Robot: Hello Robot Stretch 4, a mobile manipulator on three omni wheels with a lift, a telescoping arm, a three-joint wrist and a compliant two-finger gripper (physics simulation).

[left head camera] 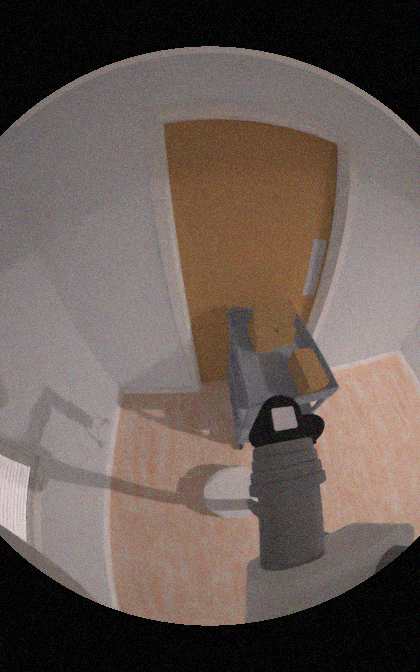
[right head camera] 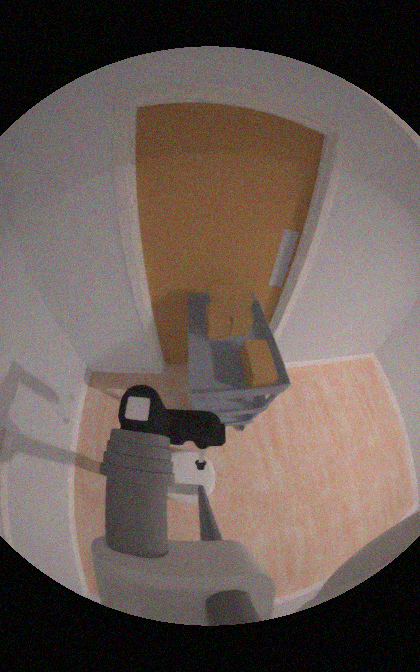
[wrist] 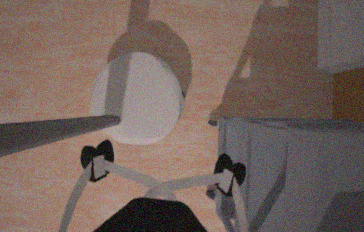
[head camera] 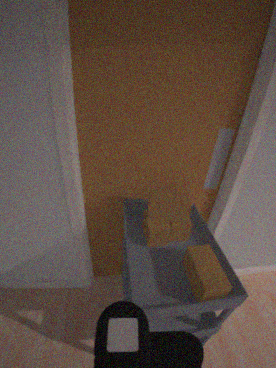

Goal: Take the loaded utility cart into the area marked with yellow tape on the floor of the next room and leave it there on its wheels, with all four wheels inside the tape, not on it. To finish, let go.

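Frame: origin at the robot's base, x right, y ahead, z up, level; metres.
Seen in the pictures: gripper, fingertip midpoint: (wrist: 164, 160); robot's base, link origin: (wrist: 142, 100).
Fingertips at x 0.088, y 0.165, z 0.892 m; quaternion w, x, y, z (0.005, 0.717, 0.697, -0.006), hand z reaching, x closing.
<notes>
Offsets run from my fingertips to a thing's top centre.
The grey-blue utility cart (head camera: 137, 272) (left head camera: 240, 375) (right head camera: 200, 360) (wrist: 310, 160) stands upright in front of an orange-brown door. A yellow-brown box @[dz -0.007, dx +0.266, dy +0.364 m] (head camera: 207, 272) (left head camera: 309, 370) (right head camera: 259, 362) lies at the right of its top tray. Another brown box @[dz -0.007, dx +0.087, dy +0.644 m] (head camera: 167, 227) (left head camera: 272, 327) (right head camera: 230, 317) is at the tray's far end, hard to tell from the door. My gripper (wrist: 164, 160) is open, fingertips wide apart. Its right finger in the wrist view overlaps the cart's near edge; contact cannot be told. Floor shows between the fingertips. The yellow tape does not show. Not all cart wheels show.
The orange-brown door (head camera: 160, 100) (left head camera: 240, 200) (right head camera: 215, 200) fills the doorway behind the cart, with a grey plate @[dz +0.424, dx +0.488, dy +0.925 m] (head camera: 219, 159) (left head camera: 314, 267) (right head camera: 284, 257) at its right. Pale walls flank it. A white round base (left head camera: 227, 487) (right head camera: 192, 475) (wrist: 150, 100) stands on the floor nearer me.
</notes>
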